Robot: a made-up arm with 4 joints.
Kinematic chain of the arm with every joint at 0, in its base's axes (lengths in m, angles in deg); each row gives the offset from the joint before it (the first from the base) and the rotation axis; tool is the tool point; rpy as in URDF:
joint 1: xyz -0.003 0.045 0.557 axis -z
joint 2: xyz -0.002 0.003 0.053 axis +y
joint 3: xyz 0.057 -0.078 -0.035 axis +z
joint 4: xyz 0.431 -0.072 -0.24 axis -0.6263 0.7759 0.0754
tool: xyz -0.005 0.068 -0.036 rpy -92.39 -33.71 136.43
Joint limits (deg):
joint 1: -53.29..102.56
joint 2: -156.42..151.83
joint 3: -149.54..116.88
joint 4: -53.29..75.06
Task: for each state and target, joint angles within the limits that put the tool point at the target. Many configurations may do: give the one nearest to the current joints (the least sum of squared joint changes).
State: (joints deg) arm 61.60 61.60 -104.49 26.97
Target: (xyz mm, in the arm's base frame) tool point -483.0 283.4 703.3
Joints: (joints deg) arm 71.85 71.60 -127.78 32.21
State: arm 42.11 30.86 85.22 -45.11
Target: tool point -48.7 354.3 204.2
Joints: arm 20.62 68.58 52.14 -28.64
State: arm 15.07 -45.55 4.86 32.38
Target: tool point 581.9 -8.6 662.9
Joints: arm -15.77 -40.80 -17.51 14.69
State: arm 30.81 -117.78 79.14 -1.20
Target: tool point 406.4 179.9 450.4
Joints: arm 32.70 -70.51 106.38 0.30
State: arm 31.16 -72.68 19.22 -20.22
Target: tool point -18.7 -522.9 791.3
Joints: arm 65.83 -52.65 -23.49 -16.50
